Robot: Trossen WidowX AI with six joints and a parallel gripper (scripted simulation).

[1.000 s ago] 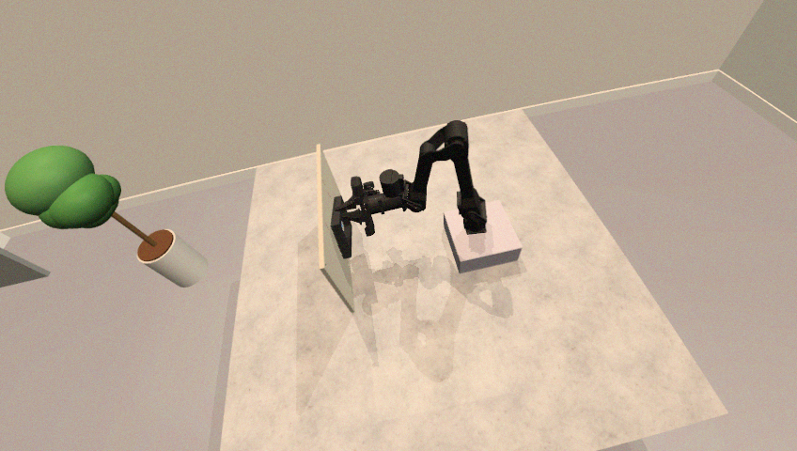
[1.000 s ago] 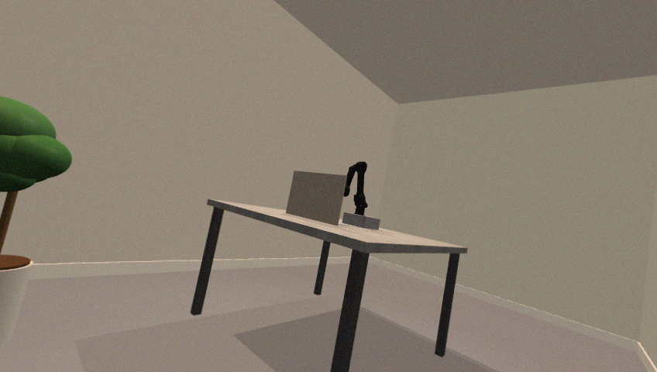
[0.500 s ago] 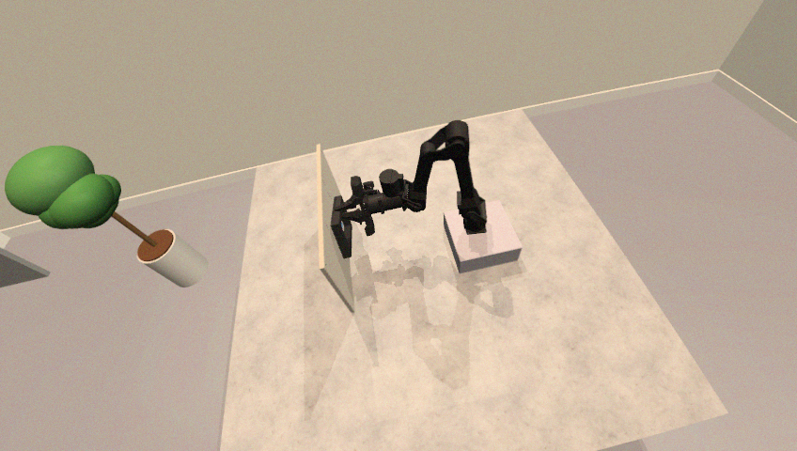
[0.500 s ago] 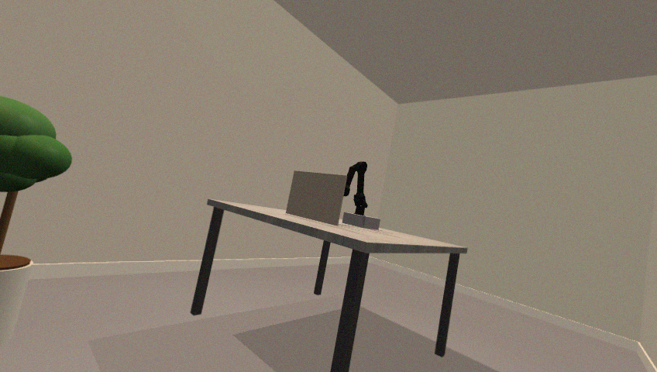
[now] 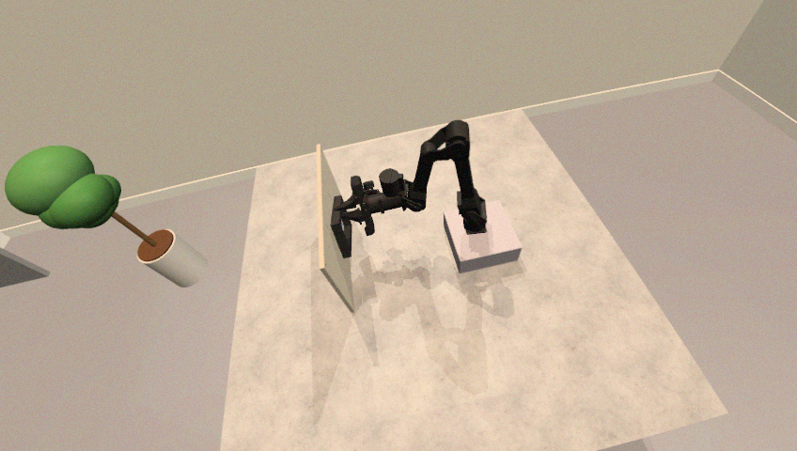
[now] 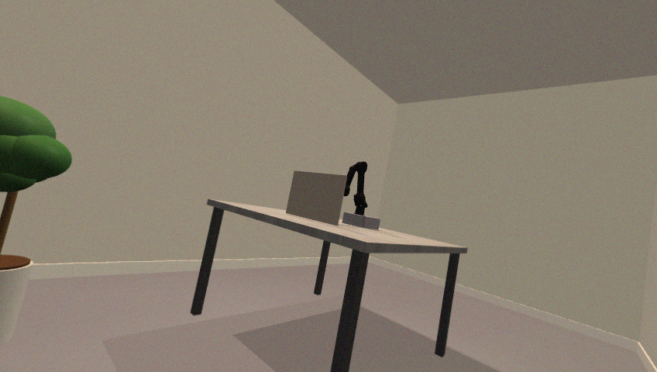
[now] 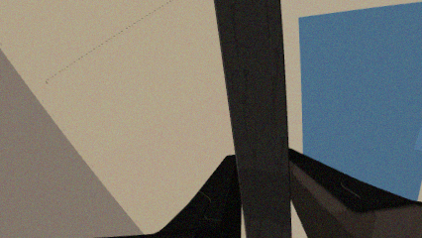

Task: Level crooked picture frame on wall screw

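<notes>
My gripper tip is now 10 mm to the right of the picture frame and 50 mm above it. From my gripper tip the other things lie so: wall panel (20 mm ahead, 70 mm below).
</notes>
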